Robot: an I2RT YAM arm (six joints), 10 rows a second.
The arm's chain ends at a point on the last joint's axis. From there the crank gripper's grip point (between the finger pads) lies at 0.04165 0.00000 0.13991 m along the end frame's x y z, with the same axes.
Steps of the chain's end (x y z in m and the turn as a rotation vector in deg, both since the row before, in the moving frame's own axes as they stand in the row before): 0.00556, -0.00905, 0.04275, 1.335, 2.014, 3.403; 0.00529, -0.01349, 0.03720, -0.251, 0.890, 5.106; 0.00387, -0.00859, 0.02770, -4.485, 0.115, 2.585; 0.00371, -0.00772, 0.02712, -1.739, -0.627, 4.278; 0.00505, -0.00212, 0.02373, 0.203, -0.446, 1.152; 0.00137, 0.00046, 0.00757, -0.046, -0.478, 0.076; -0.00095, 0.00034, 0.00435, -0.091, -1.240, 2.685; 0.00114, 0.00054, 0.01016, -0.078, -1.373, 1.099
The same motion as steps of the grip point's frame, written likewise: 0.01047, -0.00967, 0.04119, 1.335, 2.014, 3.403; 0.00726, -0.00908, 0.03653, -0.251, 0.890, 5.106; 0.00386, 0.00423, 0.02711, -4.485, 0.115, 2.585; 0.00190, -0.00042, 0.02746, -1.739, -0.627, 4.278; 0.00396, -0.00179, 0.02405, 0.203, -0.446, 1.152; 0.00020, 0.00063, 0.00791, -0.046, -0.478, 0.076; -0.00404, 0.00244, 0.00522, -0.091, -1.240, 2.685; -0.00223, 0.00150, 0.01112, -0.078, -1.373, 1.099
